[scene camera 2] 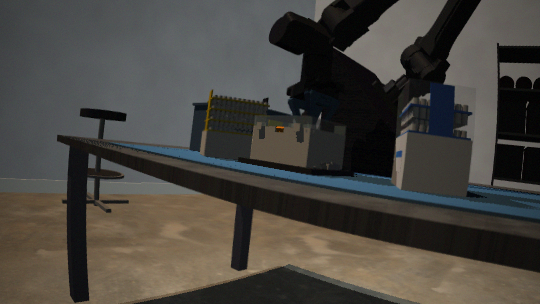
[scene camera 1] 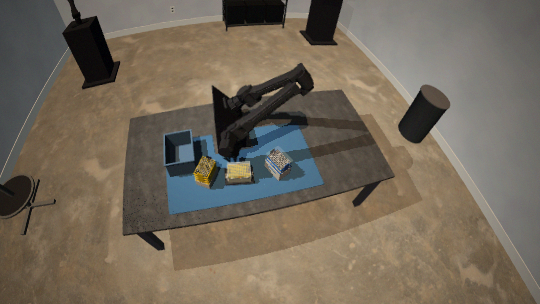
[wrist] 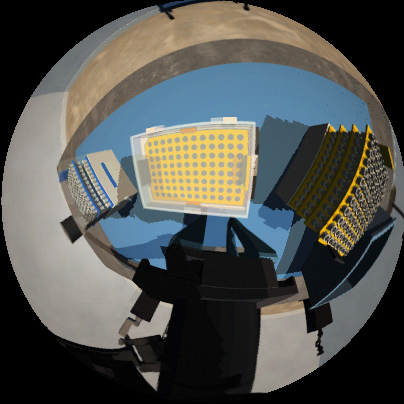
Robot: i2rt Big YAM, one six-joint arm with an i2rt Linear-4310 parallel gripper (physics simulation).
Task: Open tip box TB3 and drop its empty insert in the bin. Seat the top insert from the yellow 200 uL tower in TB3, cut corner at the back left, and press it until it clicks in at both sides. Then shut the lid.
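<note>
Tip box TB3 point(scene camera 1: 233, 178) point(scene camera 2: 281, 146) point(wrist: 141, 175) stands upright in the middle of the mat with its clear lid shut. Its yellow insert point(scene camera 1: 239, 170) point(wrist: 197, 167), with empty holes, shows through the lid. My gripper point(scene camera 2: 307, 115) point(wrist: 217, 215) is partly open and empty, fingers pointing down close to the lid's robot-side edge; contact cannot be told. The arm hides the fingertips in scene camera 1. The yellow tower point(scene camera 1: 204, 172) point(scene camera 2: 235, 115) point(wrist: 345, 175) stands beside TB3 with stacked, tip-filled inserts. The blue bin point(scene camera 1: 164, 151) point(scene camera 2: 196, 125) point(wrist: 350, 272) stands beyond the tower.
A white and blue tip tower point(scene camera 1: 279, 165) point(scene camera 2: 434, 160) point(wrist: 117, 175) stands on TB3's other side. A dark base point(scene camera 2: 327, 172) lies under TB3. The blue mat point(scene camera 1: 200, 202) point(scene camera 2: 380, 187) point(wrist: 210, 90) covers part of the dark table point(scene camera 1: 145, 200).
</note>
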